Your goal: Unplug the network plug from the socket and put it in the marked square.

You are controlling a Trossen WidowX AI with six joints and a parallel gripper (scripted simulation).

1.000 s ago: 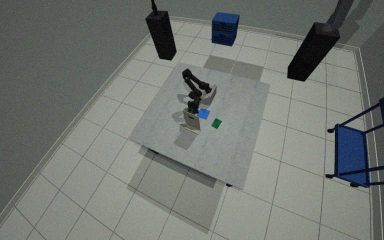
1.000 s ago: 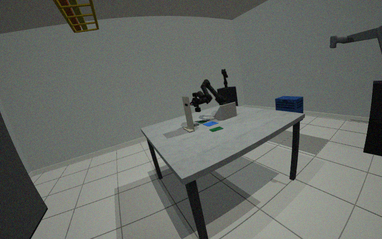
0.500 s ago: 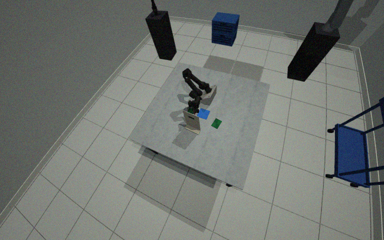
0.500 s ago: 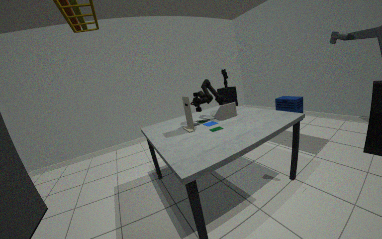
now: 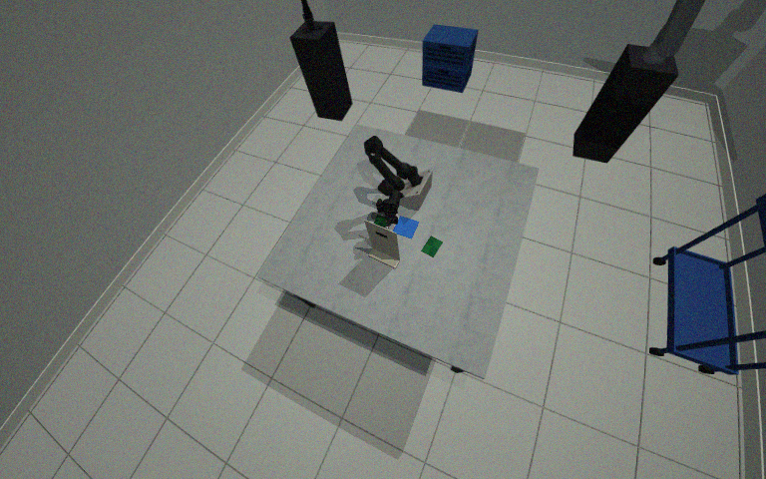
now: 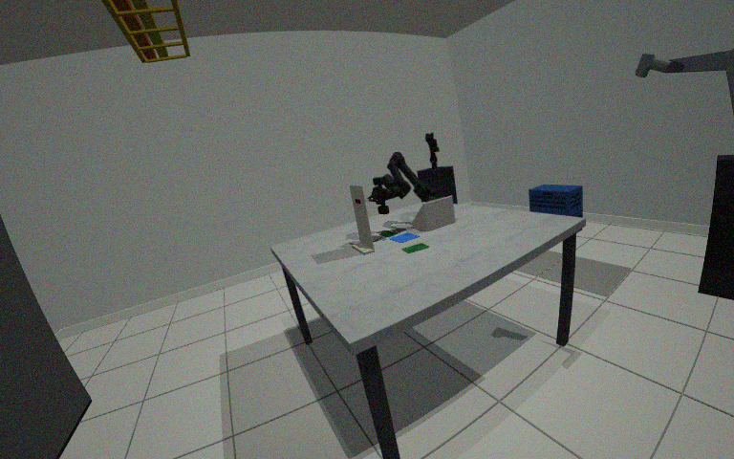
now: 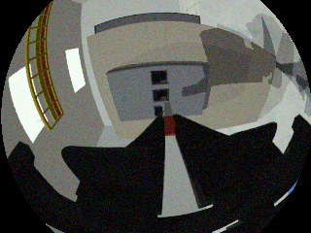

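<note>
Right now my gripper tip is 230 mm above the blue square, 150 mm past it and 40 mm to the right of it. The rest, counted from my gripper tip: red plug (10 mm ahead); then upright beige panel (90 mm below, 60 mm ahead, 10 mm to the right).
</note>
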